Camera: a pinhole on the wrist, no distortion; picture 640 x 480 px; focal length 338.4 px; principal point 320.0 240.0 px. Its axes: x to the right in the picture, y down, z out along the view. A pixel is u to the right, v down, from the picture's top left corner.
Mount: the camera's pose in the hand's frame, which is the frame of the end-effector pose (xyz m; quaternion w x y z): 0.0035 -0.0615 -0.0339 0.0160 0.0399 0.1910 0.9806
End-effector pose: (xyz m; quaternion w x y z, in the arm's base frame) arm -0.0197 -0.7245 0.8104 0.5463 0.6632 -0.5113 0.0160
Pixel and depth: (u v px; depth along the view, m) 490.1 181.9 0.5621
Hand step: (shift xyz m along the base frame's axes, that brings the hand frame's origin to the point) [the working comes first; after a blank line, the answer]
In the camera's frame: 0.2825 -0.0965 0.5621

-0.5361 -0.1665 -0.1441
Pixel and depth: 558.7 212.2 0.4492
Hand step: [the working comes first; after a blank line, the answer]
In the camera's frame: 0.3169 -0.0369 0.4492

-0.4480 -0.0896 -0.2058
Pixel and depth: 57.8 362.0 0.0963
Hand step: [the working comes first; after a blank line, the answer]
In the camera's frame: -0.0746 0.0347 0.0963

0.0496 -0.1102 -0.0191
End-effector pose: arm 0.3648 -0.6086 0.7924 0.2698 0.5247 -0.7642 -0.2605
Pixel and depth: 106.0 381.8 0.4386
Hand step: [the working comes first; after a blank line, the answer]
In the camera's frame: -0.2774 0.1838 0.4386

-0.3301 -0.2729 -0.3136
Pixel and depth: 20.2 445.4 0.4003
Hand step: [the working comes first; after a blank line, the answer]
In the camera's frame: -0.3546 0.2430 0.4003

-0.2912 -0.3665 -0.3396
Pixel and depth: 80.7 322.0 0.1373
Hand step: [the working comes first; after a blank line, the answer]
In the camera's frame: -0.0971 0.0333 0.1373

-0.0712 -0.1079 -0.0863
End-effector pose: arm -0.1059 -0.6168 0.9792 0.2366 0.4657 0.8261 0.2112
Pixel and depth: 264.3 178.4 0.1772
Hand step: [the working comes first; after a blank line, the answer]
In the camera's frame: -0.0292 -0.0323 0.1772

0.0683 0.0724 -0.0828
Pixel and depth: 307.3 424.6 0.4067
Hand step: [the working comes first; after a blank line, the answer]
In the camera's frame: -0.0153 0.2219 0.4067

0.1492 0.0422 -0.4144
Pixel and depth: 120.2 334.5 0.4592
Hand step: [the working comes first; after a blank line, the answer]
In the camera's frame: -0.2711 0.1282 0.4592

0.0909 0.3134 -0.4072
